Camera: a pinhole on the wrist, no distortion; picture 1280 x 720 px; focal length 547.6 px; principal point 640.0 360.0 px. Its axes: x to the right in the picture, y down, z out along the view. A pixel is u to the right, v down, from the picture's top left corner.
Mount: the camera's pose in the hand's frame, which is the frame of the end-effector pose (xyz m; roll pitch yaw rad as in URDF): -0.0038 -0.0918 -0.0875 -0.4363 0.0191 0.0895
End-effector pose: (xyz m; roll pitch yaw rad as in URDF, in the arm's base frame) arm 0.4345 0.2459 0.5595 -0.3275 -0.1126 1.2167
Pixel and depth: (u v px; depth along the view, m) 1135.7 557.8 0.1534
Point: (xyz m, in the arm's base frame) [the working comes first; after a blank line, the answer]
In the camera's frame: 0.1389 0.0554 0.1534

0.4384 0.3768 0.5863
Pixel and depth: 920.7 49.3 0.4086
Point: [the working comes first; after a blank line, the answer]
In the camera's frame: 0.2094 -0.2318 0.4086

0.4777 0.4129 0.9733
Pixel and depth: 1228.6 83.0 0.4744
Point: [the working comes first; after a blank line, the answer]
In the camera's frame: 0.5099 -0.2400 0.4744

0.5197 0.7090 1.0457
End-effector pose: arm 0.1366 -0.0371 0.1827 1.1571 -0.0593 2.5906
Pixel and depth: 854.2 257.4 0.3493
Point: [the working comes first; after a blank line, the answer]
In the camera's frame: 0.1366 -0.0654 0.3493

0.1507 0.2230 0.3006
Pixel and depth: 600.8 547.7 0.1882
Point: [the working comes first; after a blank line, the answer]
In the camera's frame: -0.0135 0.0645 0.1882

0.1801 -0.0247 0.2444
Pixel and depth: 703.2 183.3 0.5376
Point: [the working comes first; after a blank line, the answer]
In the camera's frame: 0.0620 -0.1735 0.5376

0.3218 0.3635 0.3614
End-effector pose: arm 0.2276 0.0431 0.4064 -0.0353 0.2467 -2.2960
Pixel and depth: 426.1 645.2 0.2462
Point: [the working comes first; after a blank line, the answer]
In the camera's frame: -0.0962 0.1282 0.2462

0.3808 0.0319 0.5113
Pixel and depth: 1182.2 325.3 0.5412
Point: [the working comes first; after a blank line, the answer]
In the camera's frame: 0.5359 -0.0343 0.5412

-0.0473 -0.5204 0.6683
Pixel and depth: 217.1 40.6 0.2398
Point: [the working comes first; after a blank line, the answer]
In the camera's frame: -0.1852 -0.1399 0.2398

0.2174 0.2220 0.6416
